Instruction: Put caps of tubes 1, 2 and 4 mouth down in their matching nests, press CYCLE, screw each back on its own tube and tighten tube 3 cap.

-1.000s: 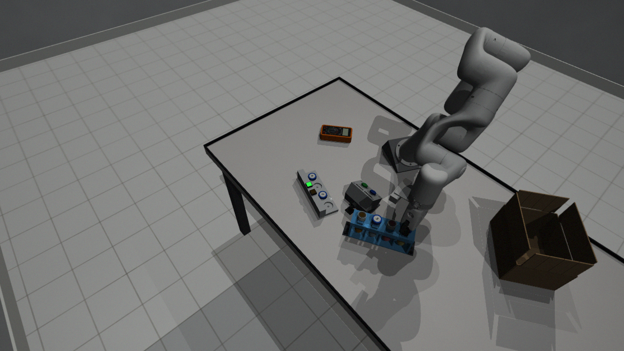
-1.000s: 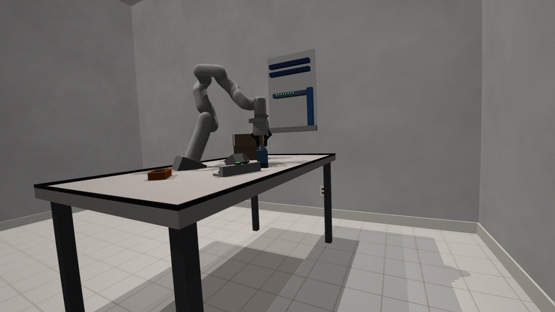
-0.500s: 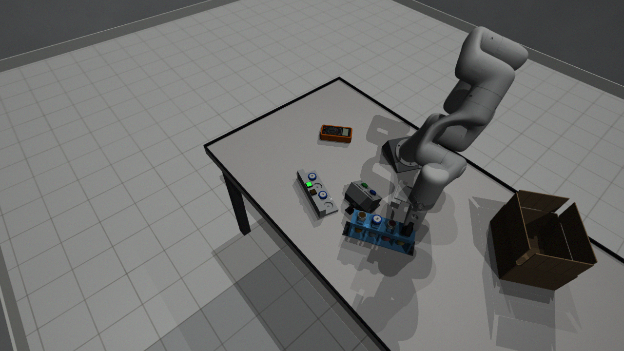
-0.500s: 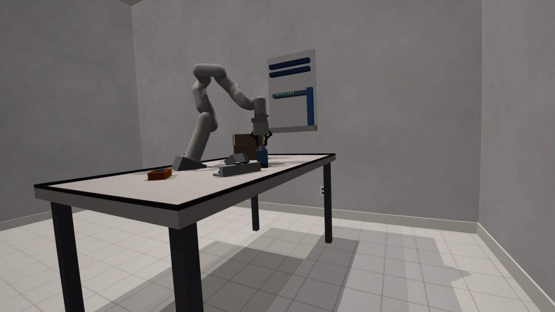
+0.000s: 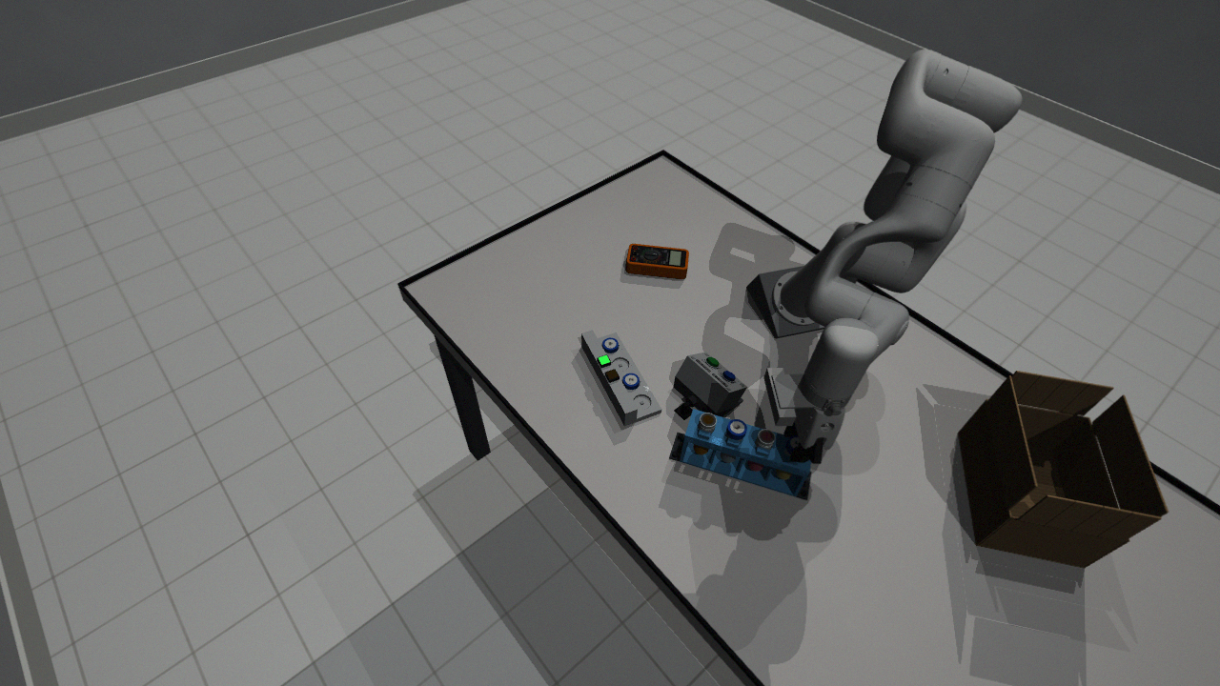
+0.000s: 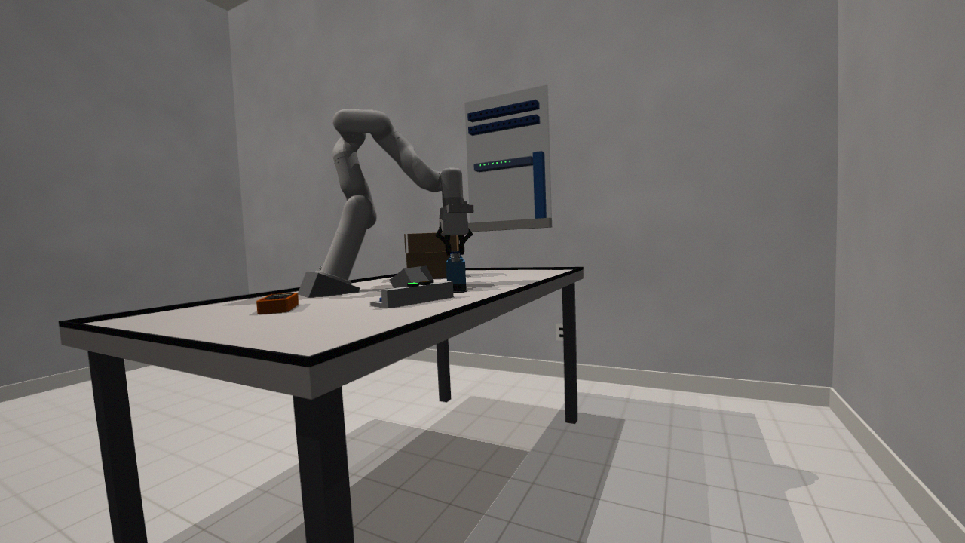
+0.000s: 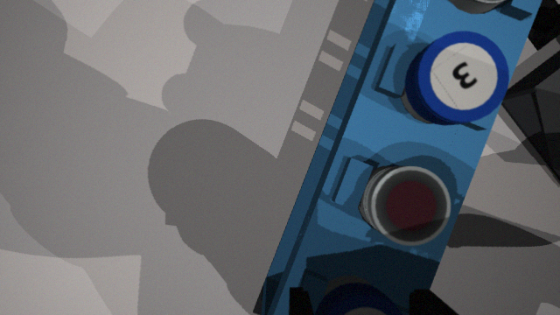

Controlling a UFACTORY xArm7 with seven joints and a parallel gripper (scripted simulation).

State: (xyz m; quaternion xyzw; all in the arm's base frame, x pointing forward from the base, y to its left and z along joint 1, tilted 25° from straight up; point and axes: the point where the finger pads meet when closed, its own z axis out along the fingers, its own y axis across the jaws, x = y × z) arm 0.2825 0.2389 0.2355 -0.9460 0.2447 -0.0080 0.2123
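Right now the cap 1 is 10 mm below my hand. From my hand the other things lie so: cap 3: 80 mm to the right, 70 mm ahead, 20 mm below; blue key: 200 mm to the right, 60 mm below, 20 mm behind; key housing: 220 mm to the right, 80 mm below, 10 mm ahead.
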